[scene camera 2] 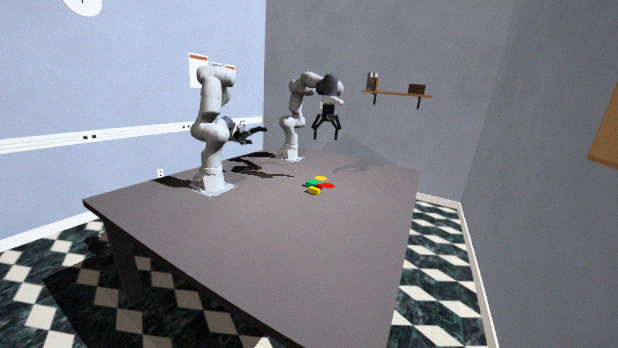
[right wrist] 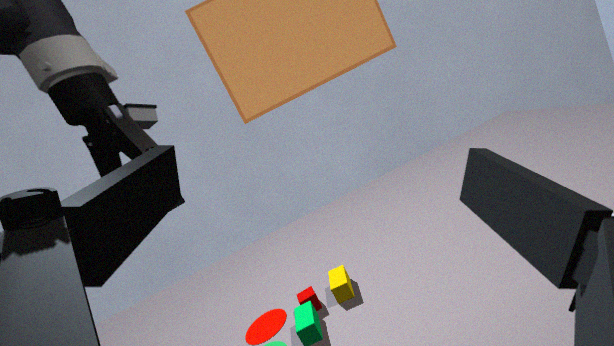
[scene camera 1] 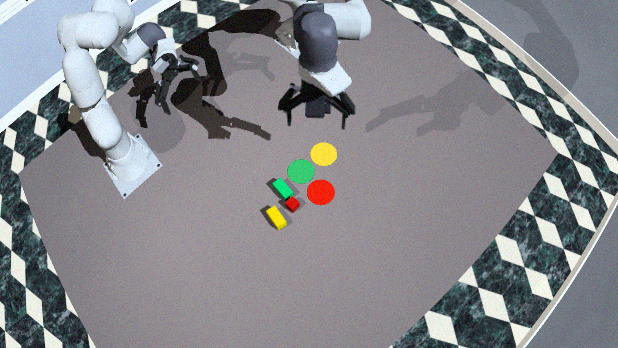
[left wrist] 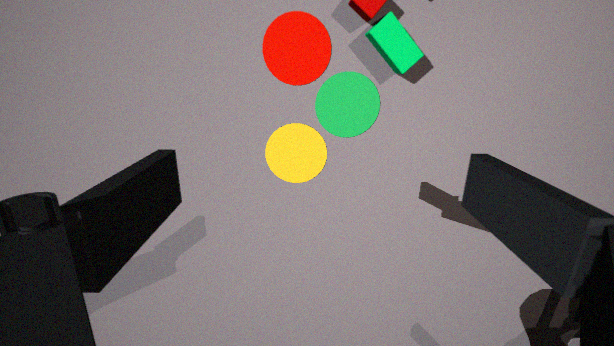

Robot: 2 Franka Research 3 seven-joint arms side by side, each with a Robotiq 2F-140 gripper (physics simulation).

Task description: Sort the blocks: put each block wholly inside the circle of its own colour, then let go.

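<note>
A green block [scene camera 1: 282, 188] [scene camera 2: 311, 184] [left wrist: 396, 44] [right wrist: 307, 322] lies outside the green circle [scene camera 1: 301, 171] [left wrist: 348, 104]. A small red block [scene camera 1: 292, 204] [left wrist: 368, 7] [right wrist: 309, 298] lies close to its end, outside the red circle [scene camera 1: 321, 192] [scene camera 2: 326, 186] [left wrist: 297, 48] [right wrist: 266, 326]. A yellow block [scene camera 1: 276, 217] [scene camera 2: 314, 191] [right wrist: 341, 284] lies apart from the yellow circle [scene camera 1: 324, 154] [scene camera 2: 320, 178] [left wrist: 296, 153]. My left gripper [scene camera 1: 316, 125] [scene camera 2: 325, 138] [left wrist: 322, 178] is open and empty, high above the table. My right gripper [scene camera 1: 181, 86] [right wrist: 321, 173] is open and empty, raised and tilted, far from the blocks.
The right arm's base [scene camera 1: 131, 165] [scene camera 2: 212, 185] stands on the table [scene camera 1: 200, 280] [scene camera 2: 280, 240] at the left of both scene views. The left arm's base [scene camera 2: 290, 154] stands at the back. In the right wrist view, the left arm's wrist [right wrist: 65, 55] shows at the upper left.
</note>
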